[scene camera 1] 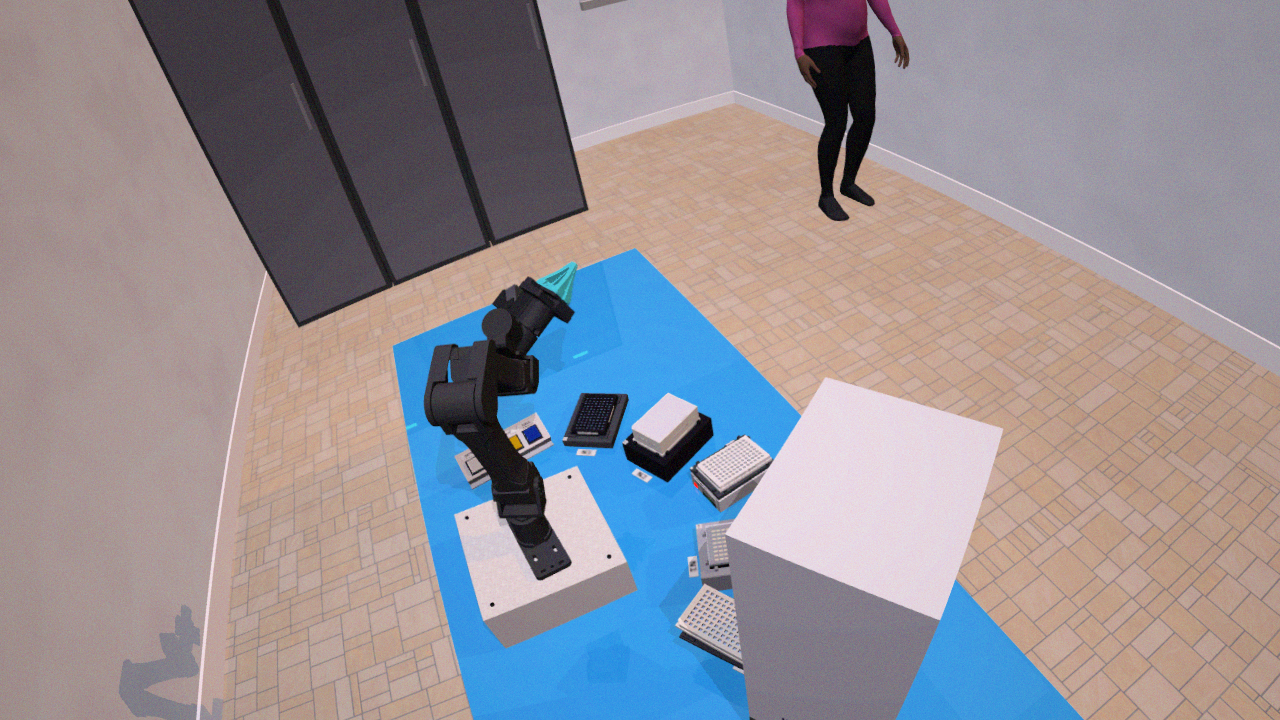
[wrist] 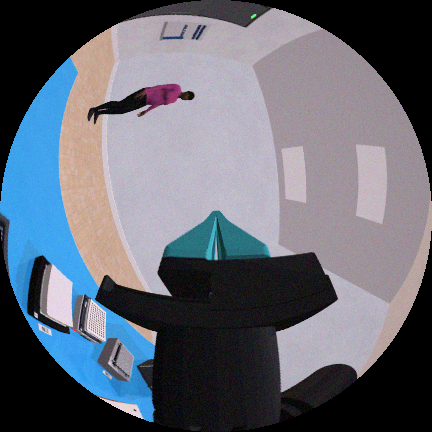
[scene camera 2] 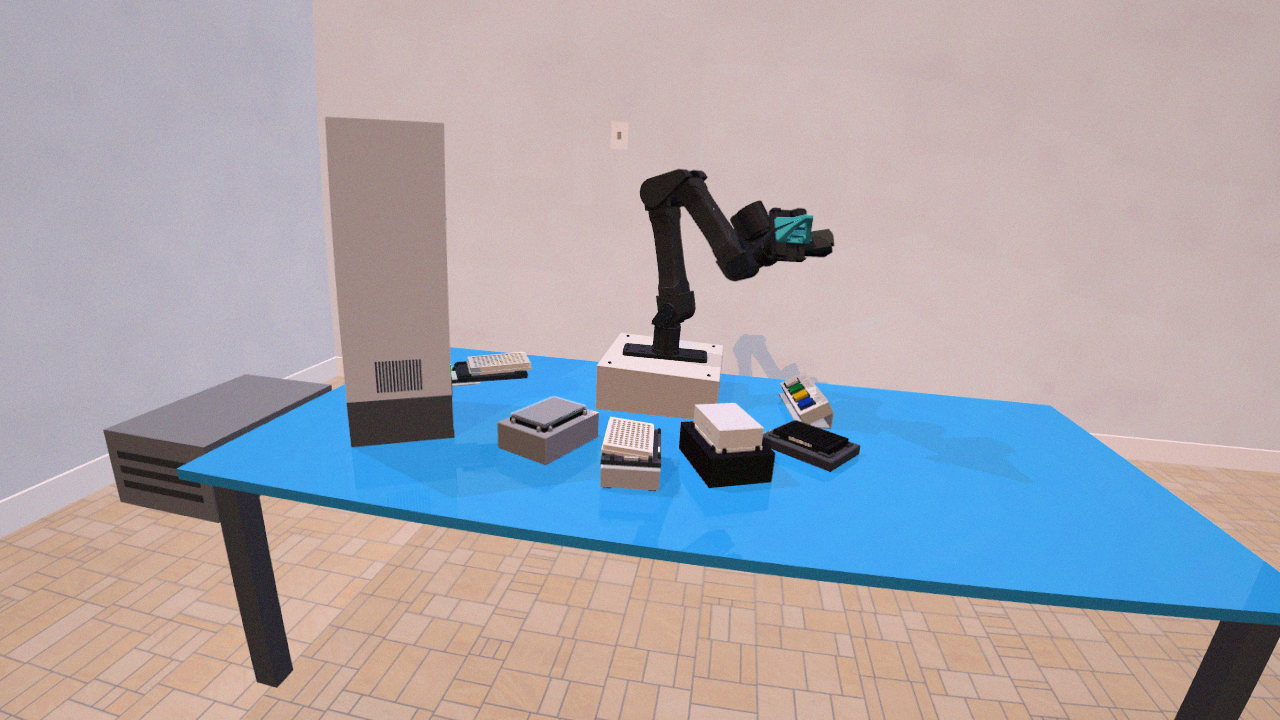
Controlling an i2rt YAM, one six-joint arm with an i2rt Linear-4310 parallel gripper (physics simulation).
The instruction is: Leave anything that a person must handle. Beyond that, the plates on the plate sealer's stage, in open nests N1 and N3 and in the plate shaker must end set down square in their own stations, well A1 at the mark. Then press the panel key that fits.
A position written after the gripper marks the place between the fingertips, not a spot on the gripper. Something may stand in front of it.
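Observation:
A tall grey cabinet [scene camera 1: 842, 560] [scene camera 2: 386, 178] is part of the scene, along with a button panel [scene camera 1: 515, 433] [scene camera 2: 820, 414] and a station N3 [scene camera 2: 821, 460]. The gripper [scene camera 1: 574, 263] [scene camera 2: 809, 216] [wrist: 215, 216] is shut, with nothing held in it.

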